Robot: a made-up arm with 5 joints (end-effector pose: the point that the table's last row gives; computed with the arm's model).
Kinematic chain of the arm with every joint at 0, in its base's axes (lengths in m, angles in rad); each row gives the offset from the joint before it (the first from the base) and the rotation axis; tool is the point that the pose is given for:
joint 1: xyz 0 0 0.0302 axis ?
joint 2: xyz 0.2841 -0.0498 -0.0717 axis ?
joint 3: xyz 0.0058 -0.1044 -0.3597 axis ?
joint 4: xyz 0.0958 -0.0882 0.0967 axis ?
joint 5: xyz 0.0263 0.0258 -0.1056 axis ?
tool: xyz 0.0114 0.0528 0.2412
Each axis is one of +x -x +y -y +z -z.
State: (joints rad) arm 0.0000 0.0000 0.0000 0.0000 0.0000
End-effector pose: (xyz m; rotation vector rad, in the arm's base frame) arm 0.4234 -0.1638 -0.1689 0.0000 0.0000 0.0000
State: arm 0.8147 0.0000 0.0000 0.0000 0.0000
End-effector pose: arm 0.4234 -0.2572 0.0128 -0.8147 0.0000 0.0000
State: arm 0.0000 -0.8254 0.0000 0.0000 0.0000
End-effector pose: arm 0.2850 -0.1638 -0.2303 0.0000 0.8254 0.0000
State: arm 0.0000 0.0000 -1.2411 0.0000 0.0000
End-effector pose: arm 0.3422 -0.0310 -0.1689 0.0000 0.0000 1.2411
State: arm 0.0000 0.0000 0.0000 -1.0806 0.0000
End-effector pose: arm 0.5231 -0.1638 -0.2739 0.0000 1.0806 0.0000
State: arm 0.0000 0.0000 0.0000 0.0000 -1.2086
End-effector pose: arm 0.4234 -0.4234 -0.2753 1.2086 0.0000 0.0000
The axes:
joint 1: -x
joint 2: -y
joint 3: -z
joint 4: -y
joint 5: -x

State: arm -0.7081 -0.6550 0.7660 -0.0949 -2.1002
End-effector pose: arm -0.0810 -0.1097 -0.5319 2.2766 0.0830 -1.3469
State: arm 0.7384 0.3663 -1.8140 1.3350 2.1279
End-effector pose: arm 0.2059 -0.1438 -0.3983 -0.8831 -2.0112 0.5993
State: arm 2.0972 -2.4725 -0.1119 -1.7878 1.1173
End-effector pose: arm 0.0832 0.1064 -0.0627 1.6221 2.3667 -1.0791
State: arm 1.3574 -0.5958 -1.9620 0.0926 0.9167
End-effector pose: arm -0.0226 -0.1937 0.0827 -0.9046 0.7465 1.7879
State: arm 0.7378 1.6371 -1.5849 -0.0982 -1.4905
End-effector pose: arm 0.5636 0.1534 0.2287 -0.7212 0.4462 1.4465
